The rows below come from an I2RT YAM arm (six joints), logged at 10 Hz.
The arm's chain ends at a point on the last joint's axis. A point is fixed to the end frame.
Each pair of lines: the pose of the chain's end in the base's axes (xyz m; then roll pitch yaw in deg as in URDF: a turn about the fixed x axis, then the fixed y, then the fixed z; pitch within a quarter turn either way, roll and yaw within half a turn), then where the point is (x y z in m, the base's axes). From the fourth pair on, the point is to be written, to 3 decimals.
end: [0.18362, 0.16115, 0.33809, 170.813, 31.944, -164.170]
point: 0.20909 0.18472 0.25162
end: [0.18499, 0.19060, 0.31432, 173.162, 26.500, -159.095]
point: 0.20204 0.21000 0.22480
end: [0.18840, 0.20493, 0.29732, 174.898, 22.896, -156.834]
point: 0.20065 0.22028 0.20624
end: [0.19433, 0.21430, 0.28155, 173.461, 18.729, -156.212]
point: 0.199 0.229 0.190
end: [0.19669, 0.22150, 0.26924, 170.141, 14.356, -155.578]
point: 0.193 0.238 0.178
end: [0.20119, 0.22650, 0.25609, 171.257, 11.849, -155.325]
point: 0.194 0.240 0.164
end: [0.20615, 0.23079, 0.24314, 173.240, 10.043, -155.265]
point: 0.198 0.240 0.151
